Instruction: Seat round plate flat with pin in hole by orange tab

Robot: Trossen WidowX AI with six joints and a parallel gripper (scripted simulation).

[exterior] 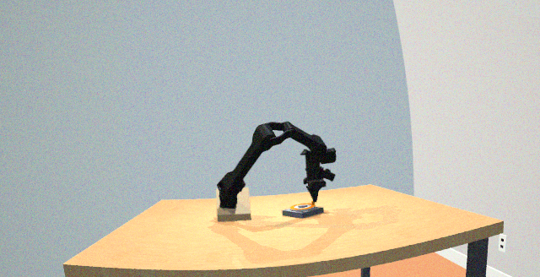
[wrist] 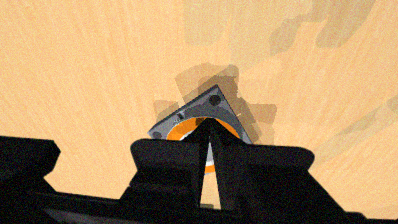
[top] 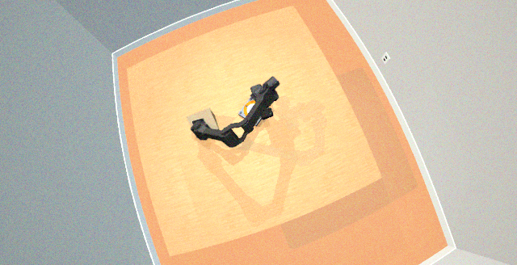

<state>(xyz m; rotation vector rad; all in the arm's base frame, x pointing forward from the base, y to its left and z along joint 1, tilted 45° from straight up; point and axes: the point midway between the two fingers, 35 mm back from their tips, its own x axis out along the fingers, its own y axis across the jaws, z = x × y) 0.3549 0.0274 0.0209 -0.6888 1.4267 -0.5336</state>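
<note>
My gripper tip is 30 mm past the round plate, 10 mm to the right of it and 10 mm above it. Round my gripper tip: square grey base (50 mm behind, 20 mm below).
</note>
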